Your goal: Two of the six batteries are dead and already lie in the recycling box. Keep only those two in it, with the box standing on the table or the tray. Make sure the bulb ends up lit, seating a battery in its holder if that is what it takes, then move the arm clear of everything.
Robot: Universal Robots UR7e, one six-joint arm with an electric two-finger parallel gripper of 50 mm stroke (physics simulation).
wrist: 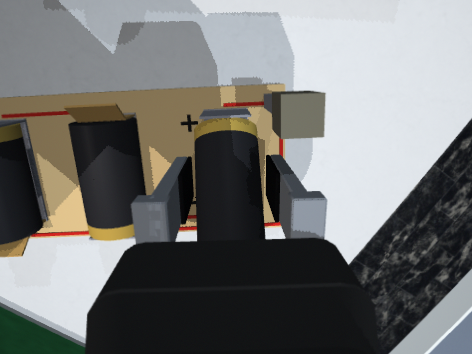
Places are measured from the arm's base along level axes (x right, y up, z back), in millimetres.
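Pixels of known places: gripper, fingertip midpoint: (229, 176).
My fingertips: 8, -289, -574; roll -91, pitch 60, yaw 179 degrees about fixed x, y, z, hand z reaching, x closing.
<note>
For each thing: its top centre in the pictures, then the offset to it from my fingertips, as dx, dy, dz. "spot": a spot on its surface instead.
- black battery, top centre: (229, 208) +4, +32, -2
- tan board, surface spot: (170, 107) spot: -12, -30, +45
- grey metal contact, surface spot: (225, 113) spot: -27, -8, +17
- second battery, top centre: (100, 186) +35, +5, +55
- brass-coloured contact, top centre: (90, 114) +4, +2, +74
- third battery, surface spot: (17, 185) spot: +61, -5, +97
- olive-grey block, surface spot: (302, 115) spot: -44, +52, -3
- black plus mark, surface spot: (189, 123) spot: -9, -30, +31
- green surface, surface spot: (25, 330) spot: +181, -29, +69
A black battery (229, 160) with a gold band at its far end lies in the rightmost place on the tan board (170, 107), its gold end close to a grey metal contact (225, 113). My gripper (229, 176) is open, one finger on each side of this battery with small gaps. The battery's near end is hidden by the gripper body. A second battery (107, 175), gold end toward the bottom of the view, lies to the left against a brass-coloured contact (95, 112). A third battery (17, 185) is partly cut off at the left edge. The bulb and recycling box do not show.
An olive-grey block (302, 115) stands at the board's right end. Red lines (35, 115) run along the board, and a black plus mark (189, 123) is beside the rightmost battery. A dark marbled strip (420, 225) is at the right, a green surface (25, 330) at lower left.
</note>
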